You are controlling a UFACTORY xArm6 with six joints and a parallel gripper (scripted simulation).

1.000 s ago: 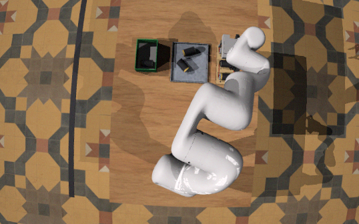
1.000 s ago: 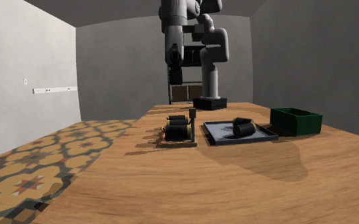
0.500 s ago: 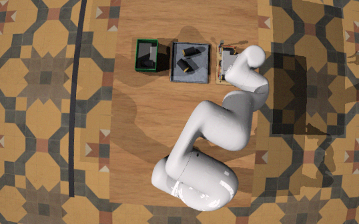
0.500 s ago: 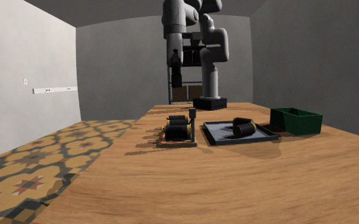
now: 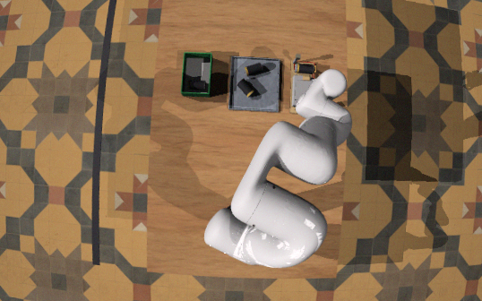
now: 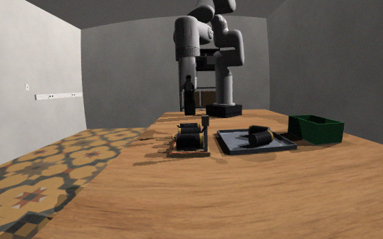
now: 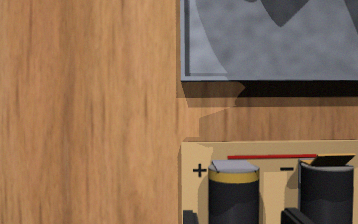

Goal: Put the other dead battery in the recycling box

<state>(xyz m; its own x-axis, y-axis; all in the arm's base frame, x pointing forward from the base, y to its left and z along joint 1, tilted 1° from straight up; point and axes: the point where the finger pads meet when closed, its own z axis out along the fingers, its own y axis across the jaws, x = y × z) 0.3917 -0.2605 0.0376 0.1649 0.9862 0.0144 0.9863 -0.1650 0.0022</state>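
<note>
My hand is 16 cm to the right of the grey tray, 10 cm short of it and 9 cm above it. Round my hand: green recycling box 37 cm to the left, 15 cm ahead, 8 cm below.
</note>
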